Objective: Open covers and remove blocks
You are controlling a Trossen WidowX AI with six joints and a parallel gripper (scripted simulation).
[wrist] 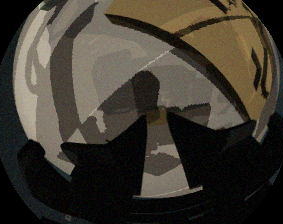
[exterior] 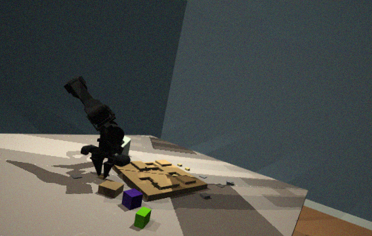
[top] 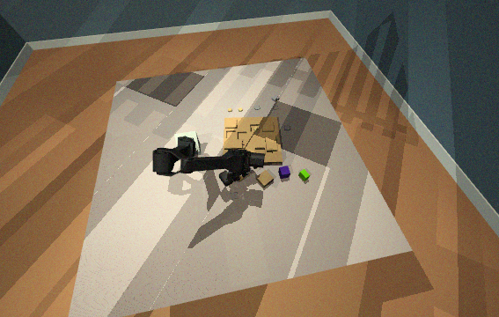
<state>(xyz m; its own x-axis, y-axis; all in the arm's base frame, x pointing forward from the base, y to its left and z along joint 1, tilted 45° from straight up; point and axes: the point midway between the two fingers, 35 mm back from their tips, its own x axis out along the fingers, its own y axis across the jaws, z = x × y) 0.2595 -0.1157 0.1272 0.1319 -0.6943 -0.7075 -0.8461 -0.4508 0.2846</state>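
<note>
Now: the tan puzzle board 240 mm to the left of my gripper tip, 70 mm ahead of it and 10 mm above it. Round my gripper tip: purple block: 210 mm ahead, 10 mm to the left, 10 mm above; brown block: 110 mm ahead, 10 mm to the right, 10 mm above; green block: 300 mm ahead, 10 mm to the right, 10 mm above.
</note>
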